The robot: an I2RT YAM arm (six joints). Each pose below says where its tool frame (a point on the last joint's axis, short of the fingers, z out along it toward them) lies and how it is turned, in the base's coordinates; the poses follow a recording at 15 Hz.
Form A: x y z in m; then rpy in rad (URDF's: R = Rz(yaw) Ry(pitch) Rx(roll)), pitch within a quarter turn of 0, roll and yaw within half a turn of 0.
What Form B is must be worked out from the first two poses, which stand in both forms.
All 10 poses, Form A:
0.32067 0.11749 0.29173 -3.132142 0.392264 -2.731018
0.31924 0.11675 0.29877 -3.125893 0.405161 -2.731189
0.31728 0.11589 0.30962 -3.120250 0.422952 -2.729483
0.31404 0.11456 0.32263 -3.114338 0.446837 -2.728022
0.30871 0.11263 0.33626 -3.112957 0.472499 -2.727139
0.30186 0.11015 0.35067 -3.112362 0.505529 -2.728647
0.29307 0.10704 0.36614 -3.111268 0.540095 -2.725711
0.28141 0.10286 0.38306 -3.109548 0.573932 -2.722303
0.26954 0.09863 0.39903 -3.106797 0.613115 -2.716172
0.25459 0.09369 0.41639 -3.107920 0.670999 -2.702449
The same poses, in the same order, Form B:
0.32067 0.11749 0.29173 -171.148 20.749 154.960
0.31924 0.11675 0.29877 -171.164 21.571 154.984
0.31728 0.11589 0.30962 -170.974 22.616 154.842
0.31404 0.11456 0.32263 -170.637 23.984 154.666
0.30871 0.11263 0.33626 -169.997 25.337 154.395
0.30186 0.11015 0.35067 -169.158 27.072 154.155
0.29307 0.10704 0.36614 -168.148 28.843 153.595
0.28141 0.10286 0.38306 -167.137 30.577 152.989
0.26954 0.09863 0.39903 -165.878 32.559 152.113
0.25459 0.09369 0.41639 -163.374 35.224 150.200

